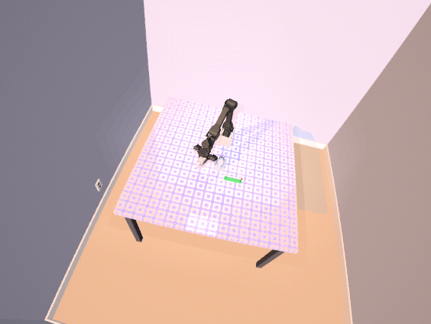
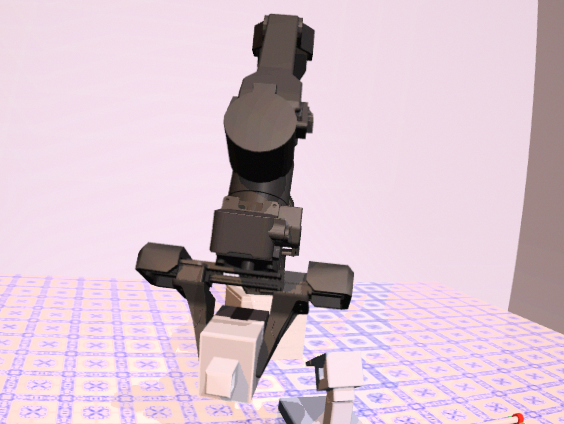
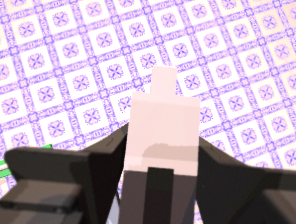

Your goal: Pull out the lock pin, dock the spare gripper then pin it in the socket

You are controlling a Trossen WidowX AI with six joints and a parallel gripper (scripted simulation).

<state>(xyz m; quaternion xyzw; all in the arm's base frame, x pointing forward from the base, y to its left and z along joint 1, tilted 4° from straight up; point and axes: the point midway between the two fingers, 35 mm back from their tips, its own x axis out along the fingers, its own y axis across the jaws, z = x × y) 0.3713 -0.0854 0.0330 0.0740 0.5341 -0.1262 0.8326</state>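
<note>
Now: gripper tip 11 cm past the grey-blue mount, 13 cm to the right of it and 7 cm above it. The rest, counted from my gripper tip: spare gripper (1 cm above); then green pin holder (3 cm behind, 27 cm to the left, 10 cm below).
</note>
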